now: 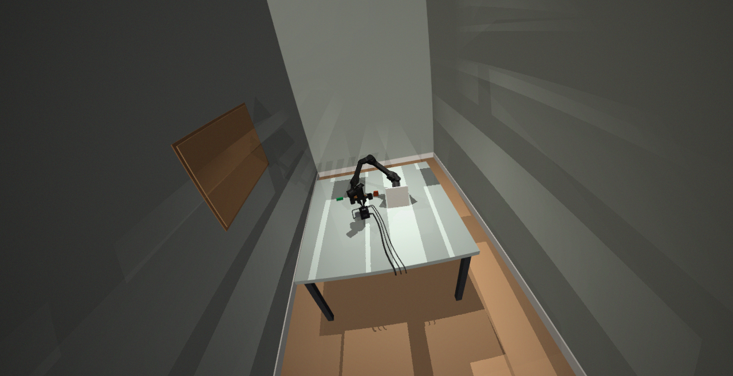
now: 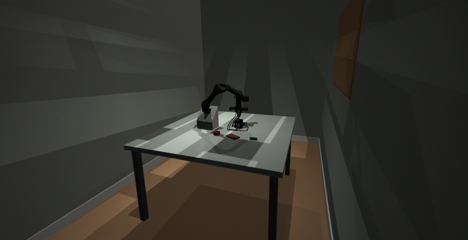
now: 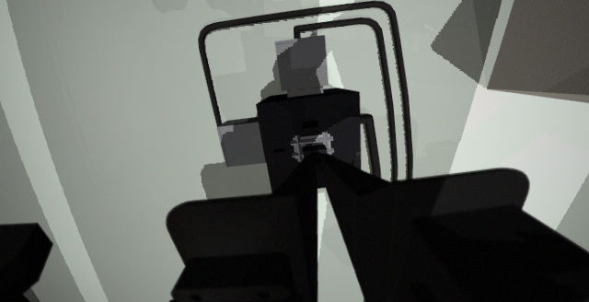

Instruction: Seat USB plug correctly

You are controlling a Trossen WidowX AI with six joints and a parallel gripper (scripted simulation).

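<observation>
My gripper tip is 20 mm above the USB plug. Also, from my gripper tip: brown plate 270 mm to the right, 110 mm below, 80 mm ahead; then green block 280 mm ahead, 250 mm to the right, 100 mm below; then red block 290 mm to the right, 100 mm below, 80 mm behind.
</observation>
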